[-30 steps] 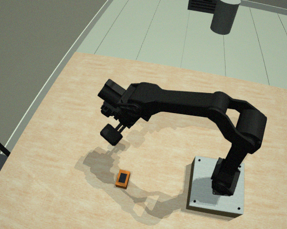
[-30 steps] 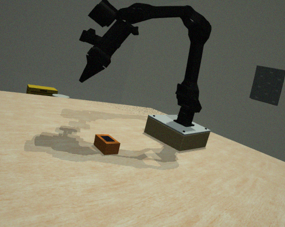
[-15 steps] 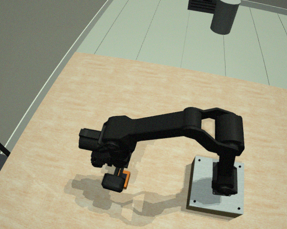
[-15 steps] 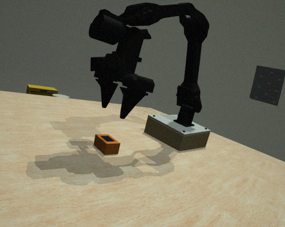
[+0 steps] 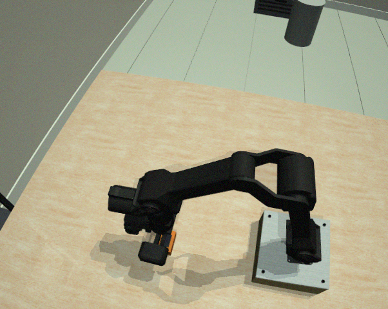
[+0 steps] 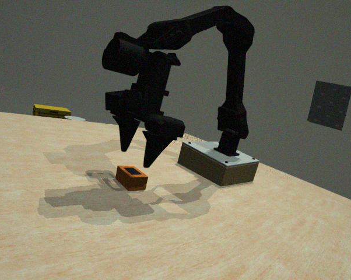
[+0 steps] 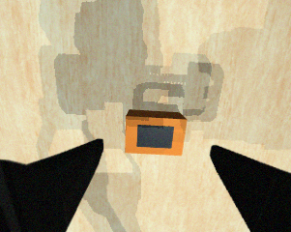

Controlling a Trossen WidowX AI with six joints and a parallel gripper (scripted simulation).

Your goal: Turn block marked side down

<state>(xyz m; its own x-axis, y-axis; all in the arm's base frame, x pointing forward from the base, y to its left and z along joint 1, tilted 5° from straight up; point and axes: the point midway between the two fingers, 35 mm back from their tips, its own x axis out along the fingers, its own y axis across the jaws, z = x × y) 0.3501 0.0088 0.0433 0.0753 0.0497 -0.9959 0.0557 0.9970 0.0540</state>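
Now: gripper tip 30 mm above the orange block.
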